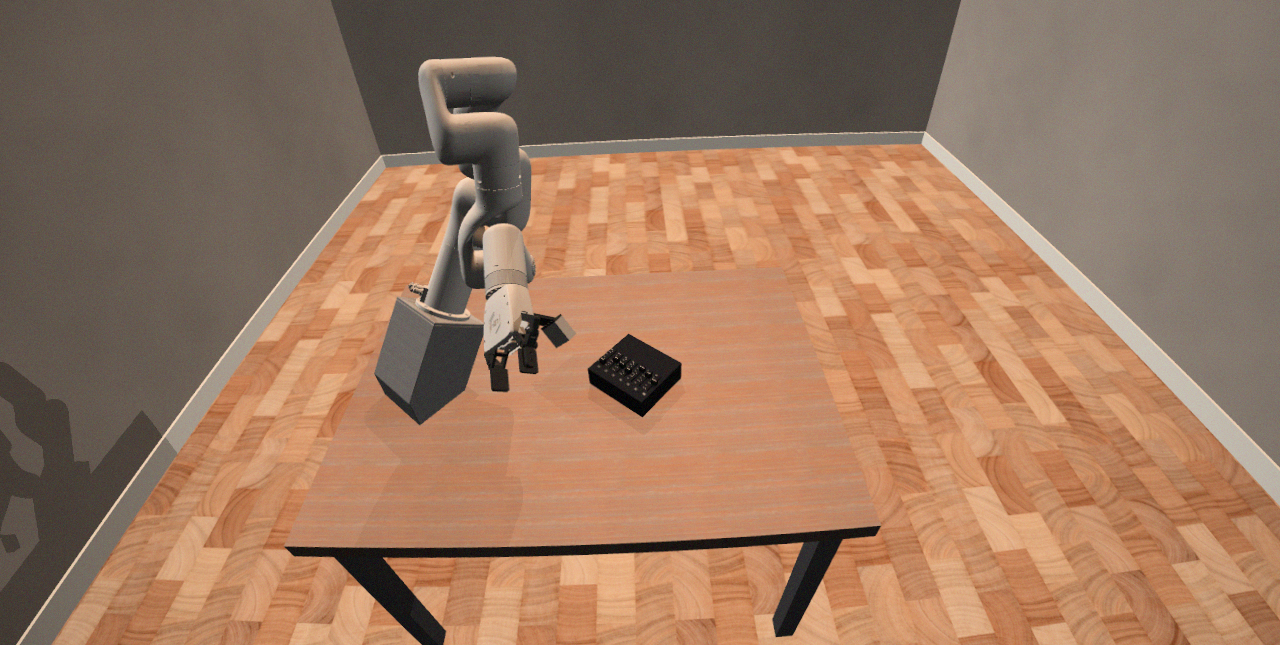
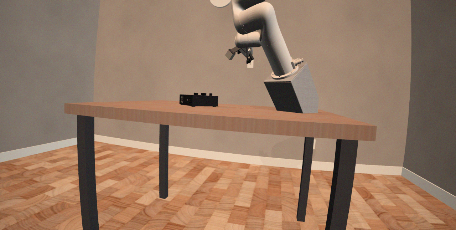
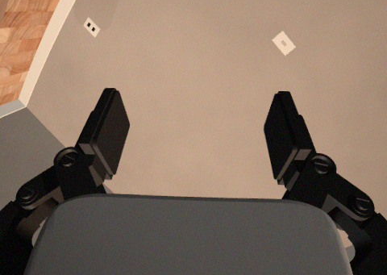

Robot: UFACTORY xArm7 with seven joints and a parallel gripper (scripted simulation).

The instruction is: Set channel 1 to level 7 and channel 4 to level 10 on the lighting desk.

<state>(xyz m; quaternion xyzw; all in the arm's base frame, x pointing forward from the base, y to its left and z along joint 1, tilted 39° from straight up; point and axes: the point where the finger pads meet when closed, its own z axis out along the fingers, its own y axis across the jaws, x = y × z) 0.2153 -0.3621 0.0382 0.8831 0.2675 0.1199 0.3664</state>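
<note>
Now: the channel 1 fader cap 8 cm ahead of my hand, 27 cm to the left of it and 24 cm below it. From my hand the other things lie so: master fader cap (21 cm ahead, 22 cm to the left, 24 cm below); then channel 4 fader cap (14 cm ahead, 25 cm to the left, 24 cm below); then channel 3 fader cap (13 cm ahead, 27 cm to the left, 24 cm below).
</note>
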